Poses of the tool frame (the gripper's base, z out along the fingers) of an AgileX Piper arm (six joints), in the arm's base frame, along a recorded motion.
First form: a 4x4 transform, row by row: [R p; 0 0 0 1], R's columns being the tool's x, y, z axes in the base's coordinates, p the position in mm. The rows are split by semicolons.
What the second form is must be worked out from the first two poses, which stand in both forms.
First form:
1: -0.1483 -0.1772 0.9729 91; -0.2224 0.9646 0.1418 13; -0.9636 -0.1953 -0.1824 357; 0 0 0 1
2: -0.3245 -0.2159 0.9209 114; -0.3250 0.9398 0.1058 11; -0.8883 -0.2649 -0.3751 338; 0 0 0 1
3: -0.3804 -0.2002 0.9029 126; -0.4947 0.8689 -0.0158 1; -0.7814 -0.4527 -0.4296 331; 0 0 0 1
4: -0.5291 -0.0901 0.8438 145; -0.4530 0.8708 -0.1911 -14; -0.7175 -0.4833 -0.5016 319; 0 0 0 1
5: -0.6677 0.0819 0.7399 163; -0.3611 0.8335 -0.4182 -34; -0.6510 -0.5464 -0.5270 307; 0 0 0 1
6: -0.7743 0.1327 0.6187 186; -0.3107 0.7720 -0.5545 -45; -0.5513 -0.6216 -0.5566 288; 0 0 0 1
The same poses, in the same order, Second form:
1: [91 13 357 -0.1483 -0.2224 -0.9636 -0.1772 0.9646 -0.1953]
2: [114 11 338 -0.3245 -0.3250 -0.8883 -0.2159 0.9398 -0.2649]
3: [126 1 331 -0.3804 -0.4947 -0.7814 -0.2002 0.8689 -0.4527]
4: [145 -14 319 -0.5291 -0.4530 -0.7175 -0.0901 0.8708 -0.4833]
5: [163 -34 307 -0.6677 -0.3611 -0.6510 0.0819 0.8335 -0.5464]
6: [186 -45 288 -0.7743 -0.3107 -0.5513 0.1327 0.7720 -0.6216]
